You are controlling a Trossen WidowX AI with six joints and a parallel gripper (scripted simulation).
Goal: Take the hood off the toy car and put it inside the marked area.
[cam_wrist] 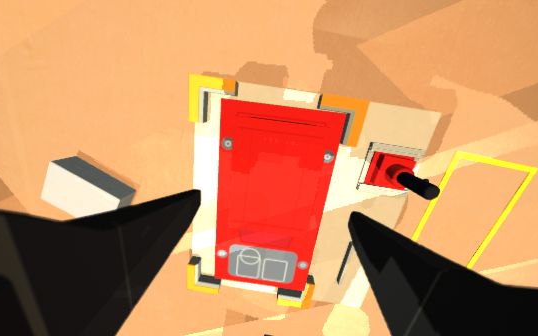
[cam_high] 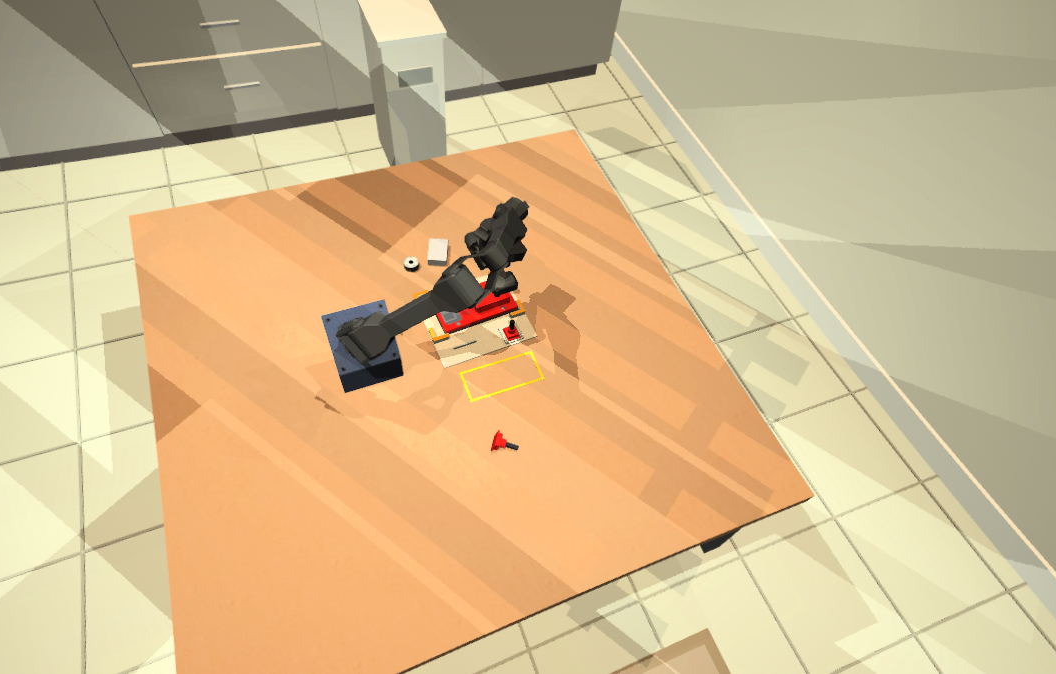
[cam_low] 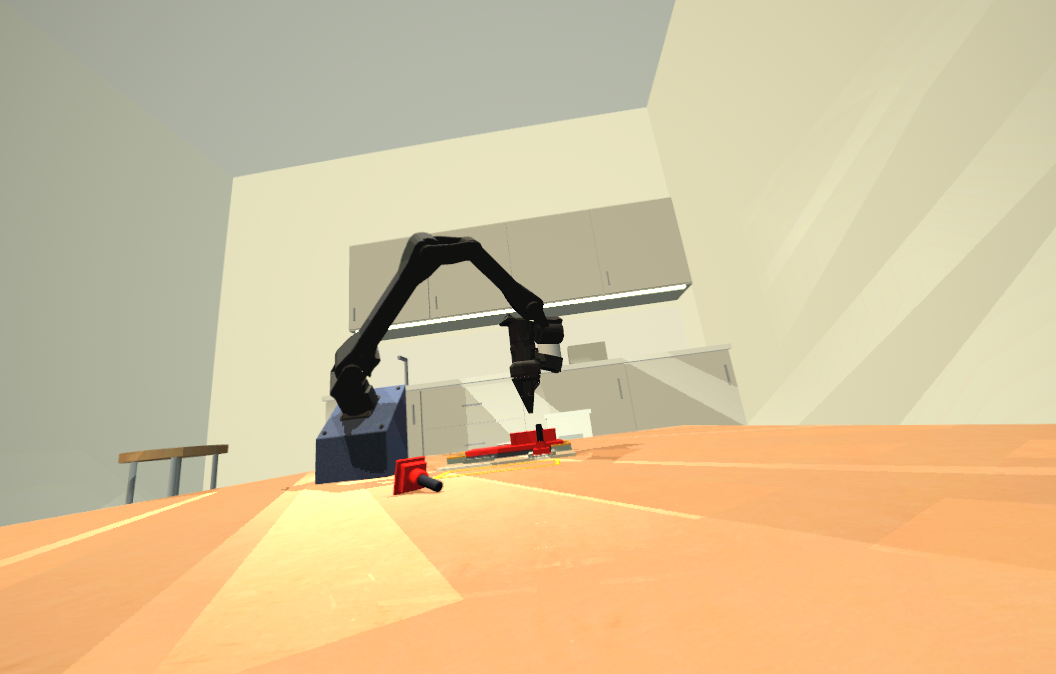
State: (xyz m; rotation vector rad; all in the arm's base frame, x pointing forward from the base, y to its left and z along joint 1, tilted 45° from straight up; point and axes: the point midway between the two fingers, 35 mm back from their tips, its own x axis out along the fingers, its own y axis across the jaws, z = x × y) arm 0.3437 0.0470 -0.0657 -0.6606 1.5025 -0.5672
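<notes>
My gripper tip is now 50 mm above the red hood. Round my gripper tip: white wheel (150 mm behind, 180 mm to the left, 80 mm below).
</notes>
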